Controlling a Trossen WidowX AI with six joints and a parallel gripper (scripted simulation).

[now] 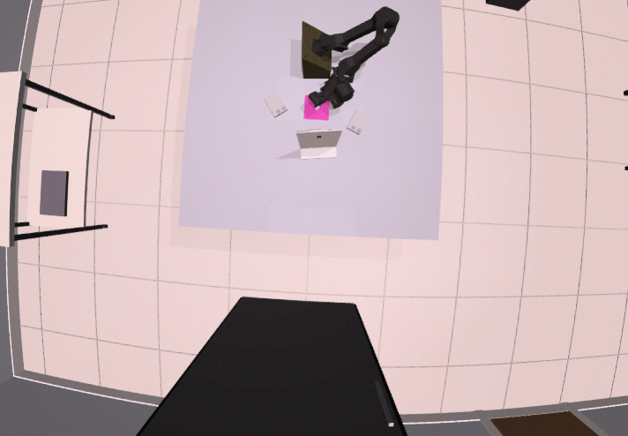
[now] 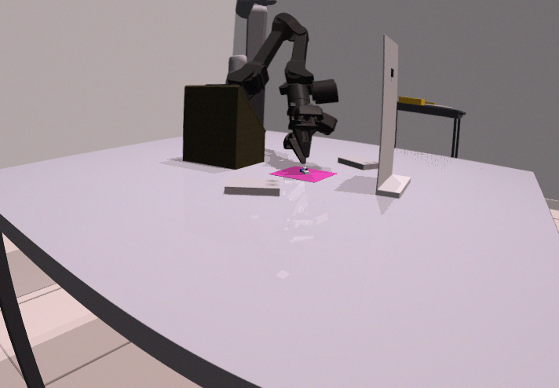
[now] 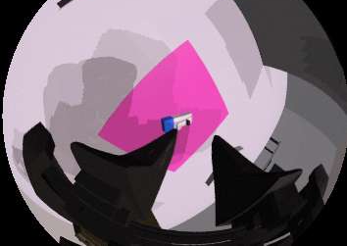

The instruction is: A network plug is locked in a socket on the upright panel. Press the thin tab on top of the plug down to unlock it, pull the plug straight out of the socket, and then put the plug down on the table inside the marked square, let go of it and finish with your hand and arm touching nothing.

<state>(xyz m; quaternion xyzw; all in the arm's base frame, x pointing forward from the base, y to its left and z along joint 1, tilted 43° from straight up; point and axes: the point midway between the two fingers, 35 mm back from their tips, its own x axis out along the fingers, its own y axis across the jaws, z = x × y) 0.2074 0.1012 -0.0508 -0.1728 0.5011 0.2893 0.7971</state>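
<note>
The magenta marked square lies 3 cm below my gripper tip. From my gripper tip the other things lie so: upright white panel 21 cm ahead, 3 cm to the left, 12 cm above.
</note>
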